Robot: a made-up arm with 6 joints.
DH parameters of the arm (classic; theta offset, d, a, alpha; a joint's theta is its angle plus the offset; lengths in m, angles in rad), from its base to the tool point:
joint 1: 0 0.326 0 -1.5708
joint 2: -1.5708 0 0.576 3.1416
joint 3: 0 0 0 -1.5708
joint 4: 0 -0.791 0 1.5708
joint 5: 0 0.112 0 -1.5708
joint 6: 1.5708 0 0 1.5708
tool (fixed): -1.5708 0 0 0
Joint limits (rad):
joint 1: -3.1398..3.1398
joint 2: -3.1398..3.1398
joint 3: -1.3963..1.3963
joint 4: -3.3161..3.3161
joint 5: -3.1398..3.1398
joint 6: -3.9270..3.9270
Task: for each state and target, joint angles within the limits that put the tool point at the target. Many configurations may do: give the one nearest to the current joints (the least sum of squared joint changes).
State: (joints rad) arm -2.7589 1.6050 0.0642 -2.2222 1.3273 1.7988
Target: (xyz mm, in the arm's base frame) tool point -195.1 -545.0 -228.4
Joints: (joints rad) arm -2.0439 1.1422 -0.2604 -2.3008 1.3273 1.7988
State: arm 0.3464 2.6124 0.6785 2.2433 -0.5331 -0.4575
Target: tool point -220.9 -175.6 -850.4
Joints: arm 0.8658 2.7831 0.4444 2.0785 -0.5331 -0.4575
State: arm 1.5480 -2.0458 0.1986 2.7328 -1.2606 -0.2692
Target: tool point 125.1 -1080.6 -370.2
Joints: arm 1.7766 -2.5502 0.8024 2.6434 -1.2606 -0.2692
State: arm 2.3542 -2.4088 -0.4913 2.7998 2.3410 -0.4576
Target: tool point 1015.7 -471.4 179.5
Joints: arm 2.7968 -2.4276 0.2781 2.6807 2.3410 -0.4576
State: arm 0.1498 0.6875 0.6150 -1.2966 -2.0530 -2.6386
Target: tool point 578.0 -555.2 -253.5
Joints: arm -0.7159 1.2577 0.1406 -1.2101 -2.0530 -2.6386
